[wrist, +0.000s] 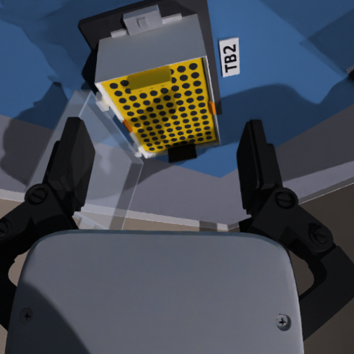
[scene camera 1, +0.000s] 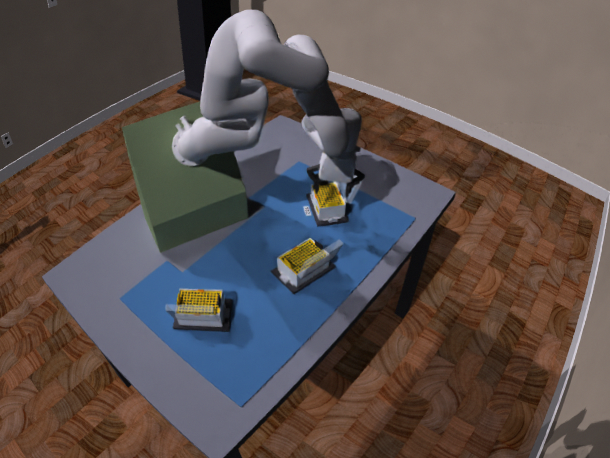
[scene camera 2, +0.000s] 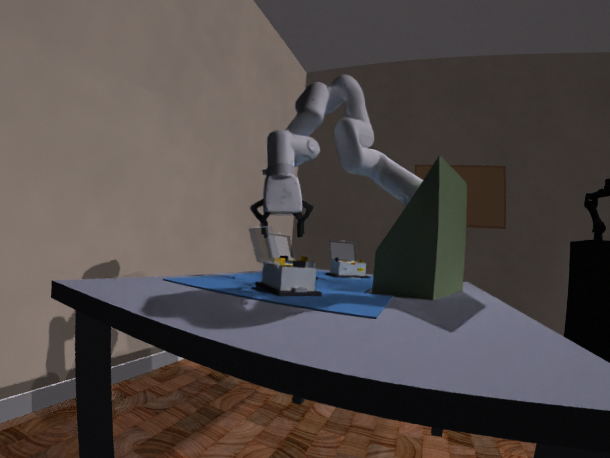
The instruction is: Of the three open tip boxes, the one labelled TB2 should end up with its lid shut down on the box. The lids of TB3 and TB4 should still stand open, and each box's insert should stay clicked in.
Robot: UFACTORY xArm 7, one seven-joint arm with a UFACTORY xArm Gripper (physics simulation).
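Where they show: gripper, fingertip midpoint: [scene camera 1: 331, 192] [scene camera 2: 283, 237]; arm's base, origin of the base link: [scene camera 2: 428, 202].
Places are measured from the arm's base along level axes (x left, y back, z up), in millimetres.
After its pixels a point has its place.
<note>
TB2's white box [scene camera 1: 332, 212] {y -373, x 219, z -232 mm} [scene camera 2: 297, 279] {y -285, x 302, z -233 mm} [wrist: 150, 52] stands on its dark base beside the TB2 label [scene camera 1: 307, 210] {y -283, x 211, z -265 mm} [wrist: 230, 56]. Its yellow insert [wrist: 180, 112] sits inside the rim. Its clear lid [scene camera 1: 353, 189] {y -414, x 268, z -149 mm} [scene camera 2: 258, 245] {y -388, x 306, z -165 mm} [wrist: 112, 162] stands open on the box's left in the wrist view. My gripper [scene camera 1: 332, 192] {y -373, x 204, z -138 mm} [scene camera 2: 282, 232] {y -373, x 204, z -138 mm} [wrist: 164, 134] is open and empty above the box. Its left finger in the wrist view overlaps the lid; whether they touch is unclear. The middle box [scene camera 1: 295, 274] {y -451, x -74, z -199 mm} and the near-left box [scene camera 1: 200, 319] {y -348, x -345, z -195 mm} [scene camera 2: 348, 268] {y -289, x -258, z -231 mm} have open lids and yellow inserts; their labels cannot be read.
A blue mat [scene camera 1: 250, 360] {y -493, x -330, z -267 mm} [scene camera 2: 350, 307] {y -150, x 364, z -267 mm} lies on the grey table [scene camera 1: 90, 270] {y 115, x -426, z -270 mm} [scene camera 2: 400, 350] {y -49, x 571, z -270 mm} under all the boxes. The green pedestal [scene camera 1: 200, 225] {y -83, x -81, z -223 mm} [scene camera 2: 407, 260] {y -55, x 110, z -175 mm} carries the arm beside the mat. In scene camera 2, the middle box is largely hidden behind TB2.
</note>
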